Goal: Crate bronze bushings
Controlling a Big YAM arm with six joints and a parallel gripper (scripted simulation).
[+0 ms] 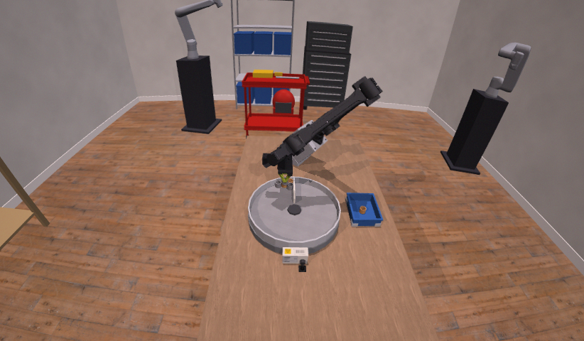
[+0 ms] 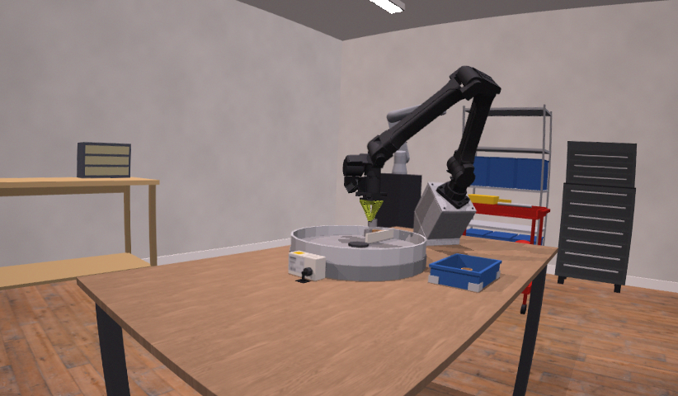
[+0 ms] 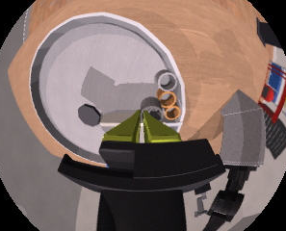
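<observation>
Right now the turning table is 12 cm ahead of my hand, 7 cm to the left of it and 7 cm below it. The rest, counted from my hand: crate 1 cm ahead, 40 cm to the left, 10 cm below.
</observation>
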